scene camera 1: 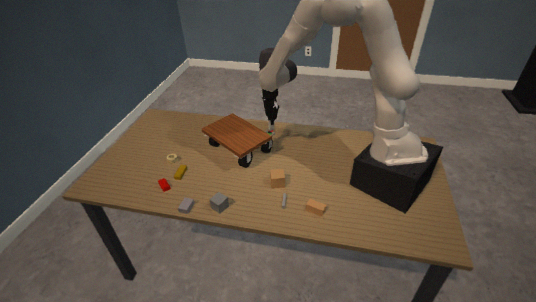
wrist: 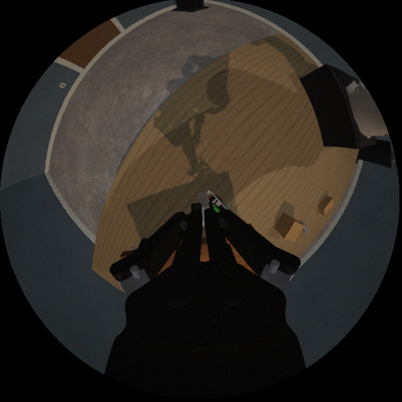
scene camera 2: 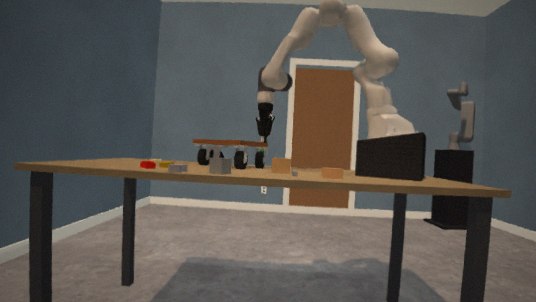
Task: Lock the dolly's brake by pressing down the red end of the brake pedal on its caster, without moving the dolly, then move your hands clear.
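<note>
The dolly (scene camera 1: 236, 134) (scene camera 2: 225, 142) (wrist: 204, 252) has a flat reddish-brown wooden deck and stands upright on black caster wheels. The brake pedal (scene camera 1: 270, 134) (wrist: 216, 209) is at the caster (scene camera 1: 267, 145) (scene camera 2: 260, 159) by the deck's right back corner. Its green end shows in the wrist view; its red end is mostly hidden by the fingertips. My gripper (scene camera 1: 271, 129) (scene camera 2: 263, 140) (wrist: 202, 199) is shut and empty, pointing down, with its tips right at the pedal's red end. Whether they touch it, and the pedal's exact tilt, I cannot tell.
Orange blocks (scene camera 1: 277, 178) (scene camera 1: 315, 207), a grey cube (scene camera 1: 219, 202), a flat grey block (scene camera 1: 186, 205), a red piece (scene camera 1: 164, 184), a yellow piece (scene camera 1: 180, 172) and a pale ring (scene camera 1: 172, 161) lie nearer the front. The arm's black base (scene camera 1: 390, 175) stands at the right.
</note>
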